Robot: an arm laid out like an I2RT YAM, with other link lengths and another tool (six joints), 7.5 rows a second.
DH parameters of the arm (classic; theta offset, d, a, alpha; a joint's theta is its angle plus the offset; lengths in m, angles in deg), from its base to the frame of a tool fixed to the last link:
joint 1: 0 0.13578 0.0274 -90
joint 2: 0 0 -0.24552 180
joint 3: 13.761 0 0.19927 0
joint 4: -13.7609 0.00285 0.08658 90
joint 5: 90 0.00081 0 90
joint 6: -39 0.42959 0.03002 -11.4
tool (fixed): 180 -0.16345 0 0
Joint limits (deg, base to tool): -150..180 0..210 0..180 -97..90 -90..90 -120..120
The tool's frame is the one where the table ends.
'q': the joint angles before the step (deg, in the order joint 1, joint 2, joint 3, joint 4, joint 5, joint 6). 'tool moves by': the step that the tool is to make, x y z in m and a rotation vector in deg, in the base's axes. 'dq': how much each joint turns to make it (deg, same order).
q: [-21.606 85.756 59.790 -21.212 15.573 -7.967]
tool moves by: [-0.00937 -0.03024 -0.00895 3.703 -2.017 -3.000]
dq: [-6.950 1.900 -0.024 2.186 -5.770 -0.021]
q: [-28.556 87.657 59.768 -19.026 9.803 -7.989]
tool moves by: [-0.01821 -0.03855 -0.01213 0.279 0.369 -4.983]
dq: [-5.026 3.017 0.000 2.557 -0.065 0.001]
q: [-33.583 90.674 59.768 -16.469 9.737 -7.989]
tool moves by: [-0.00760 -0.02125 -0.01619 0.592 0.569 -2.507]
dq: [-2.623 3.539 0.000 2.730 -0.197 0.022]
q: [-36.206 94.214 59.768 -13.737 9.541 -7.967]
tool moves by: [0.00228 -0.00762 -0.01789 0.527 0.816 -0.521]
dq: [-0.525 3.673 0.001 2.709 0.043 -0.044]
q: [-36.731 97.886 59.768 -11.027 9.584 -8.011]
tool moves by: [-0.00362 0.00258 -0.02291 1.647 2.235 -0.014]
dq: [0.001 2.732 -0.001 -0.043 0.022 0.001]
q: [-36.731 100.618 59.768 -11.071 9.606 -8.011]
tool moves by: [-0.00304 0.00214 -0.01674 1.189 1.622 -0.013]
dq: [-0.001 2.055 0.000 0.044 0.021 0.000]
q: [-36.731 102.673 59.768 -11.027 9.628 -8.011]
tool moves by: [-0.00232 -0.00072 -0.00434 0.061 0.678 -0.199]
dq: [-0.022 0.545 0.000 -0.023 0.393 -0.066]
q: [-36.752 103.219 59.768 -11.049 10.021 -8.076]
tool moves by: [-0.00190 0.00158 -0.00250 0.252 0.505 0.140]
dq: [0.000 0.022 -0.067 -0.436 0.001 -0.175]
